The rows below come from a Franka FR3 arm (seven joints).
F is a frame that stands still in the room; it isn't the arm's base.
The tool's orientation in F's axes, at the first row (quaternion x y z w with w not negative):
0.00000 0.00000 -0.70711 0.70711
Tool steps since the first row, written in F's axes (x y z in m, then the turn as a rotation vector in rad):
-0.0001 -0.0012 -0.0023 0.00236 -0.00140 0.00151
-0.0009 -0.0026 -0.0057 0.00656 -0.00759 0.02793
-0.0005 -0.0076 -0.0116 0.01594 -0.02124 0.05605
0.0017 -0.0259 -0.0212 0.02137 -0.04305 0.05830
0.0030 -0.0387 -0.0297 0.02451 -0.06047 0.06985
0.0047 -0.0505 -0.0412 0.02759 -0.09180 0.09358
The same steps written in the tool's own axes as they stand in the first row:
0.0012 -0.0001 -0.0023 0.00140 0.00236 0.00151
0.0026 -0.0009 -0.0057 0.00759 0.00656 0.02793
0.0076 -0.0005 -0.0116 0.02124 0.01594 0.05605
0.0259 0.0017 -0.0212 0.04305 0.02137 0.05830
0.0387 0.0030 -0.0297 0.06047 0.02451 0.06985
0.0505 0.0047 -0.0412 0.09180 0.02759 0.09358

